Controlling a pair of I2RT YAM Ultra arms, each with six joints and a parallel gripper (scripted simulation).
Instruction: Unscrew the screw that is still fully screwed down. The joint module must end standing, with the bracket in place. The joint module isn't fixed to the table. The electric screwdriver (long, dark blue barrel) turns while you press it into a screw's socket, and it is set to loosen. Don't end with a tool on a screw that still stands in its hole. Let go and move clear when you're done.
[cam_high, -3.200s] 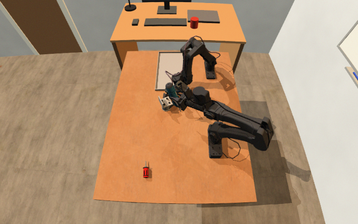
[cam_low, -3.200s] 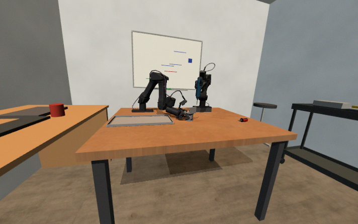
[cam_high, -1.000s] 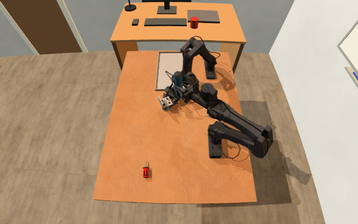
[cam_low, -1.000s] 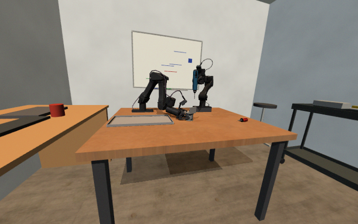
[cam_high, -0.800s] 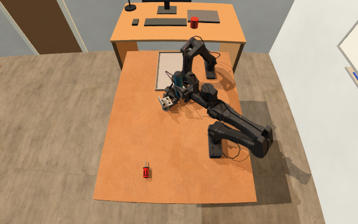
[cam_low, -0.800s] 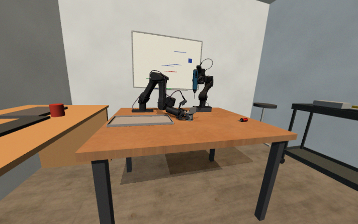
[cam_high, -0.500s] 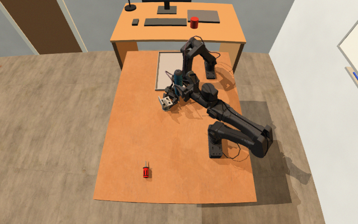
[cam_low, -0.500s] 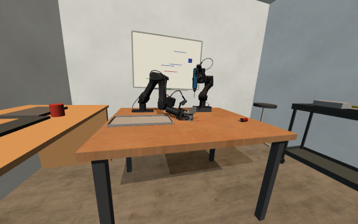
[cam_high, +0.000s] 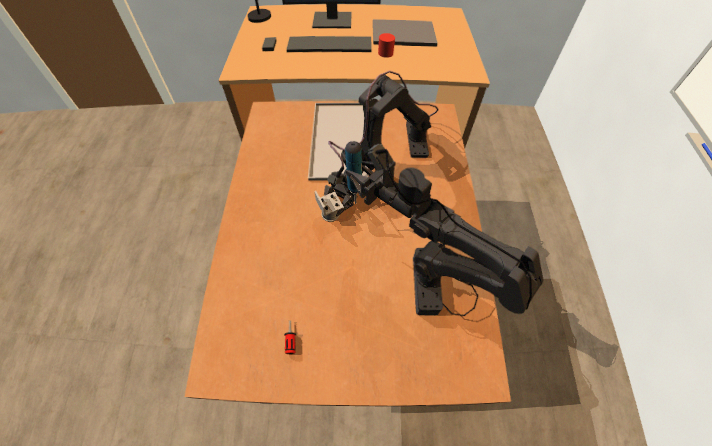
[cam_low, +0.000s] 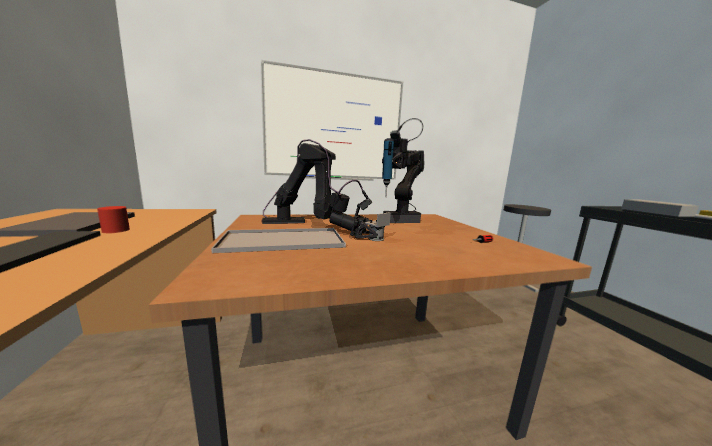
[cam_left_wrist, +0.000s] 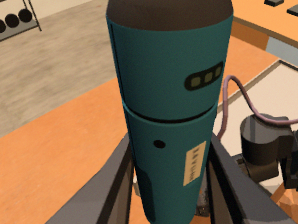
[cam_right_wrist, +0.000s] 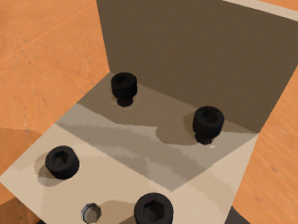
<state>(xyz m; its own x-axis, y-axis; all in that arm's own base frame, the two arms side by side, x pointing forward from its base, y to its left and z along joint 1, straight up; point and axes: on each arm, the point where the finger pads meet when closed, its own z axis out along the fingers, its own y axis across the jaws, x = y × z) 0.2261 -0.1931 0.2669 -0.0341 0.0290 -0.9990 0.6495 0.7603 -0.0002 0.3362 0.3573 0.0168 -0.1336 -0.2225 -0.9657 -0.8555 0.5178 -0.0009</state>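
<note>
My right hand is 5 cm below the l-shaped bracket. The rest, counted from my right hand: small red screwdriver 8 cm ahead, 43 cm to the left, 1 cm below; then grey bit 9 cm behind, 6 cm to the left, 16 cm above; then grey tray 36 cm to the right, 2 cm below.
</note>
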